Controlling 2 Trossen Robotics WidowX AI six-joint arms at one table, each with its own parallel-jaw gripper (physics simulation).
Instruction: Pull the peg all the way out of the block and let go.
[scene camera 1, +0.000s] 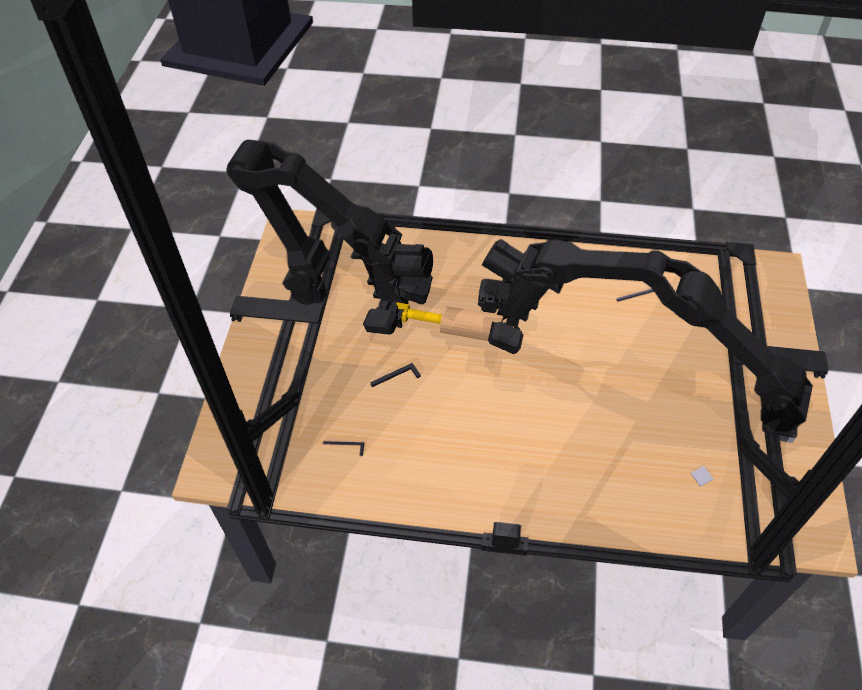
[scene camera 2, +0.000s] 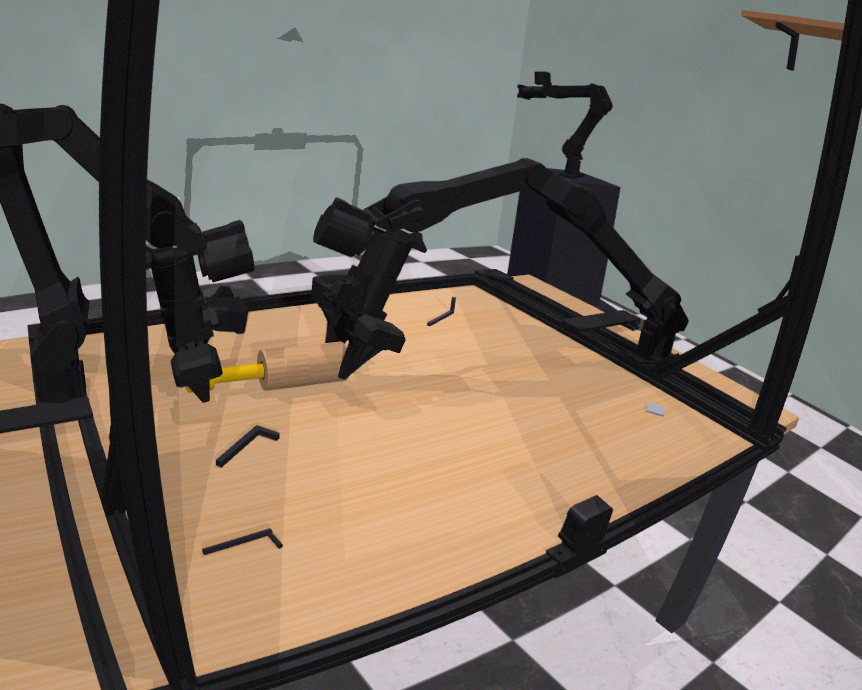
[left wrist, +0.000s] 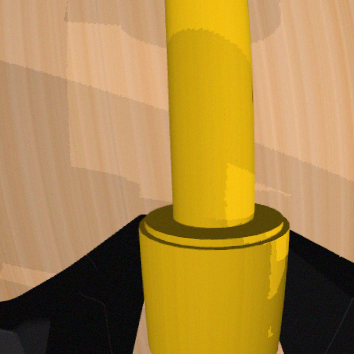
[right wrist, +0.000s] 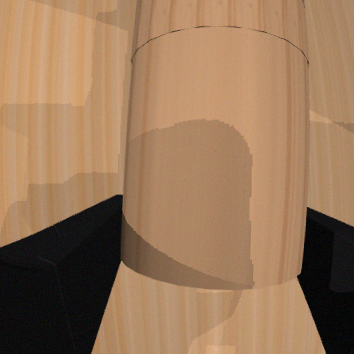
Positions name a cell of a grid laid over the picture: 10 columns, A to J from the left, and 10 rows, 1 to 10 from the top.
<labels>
My left gripper shows in scene camera 1 (E5), in scene camera 2 (C6) and in the left wrist view (F7); in the right wrist view it is out of frame. My right gripper shows in scene camera 1 (F5), in scene camera 2 (D6) and in the right wrist view (F6); in the left wrist view it is out of frame.
</labels>
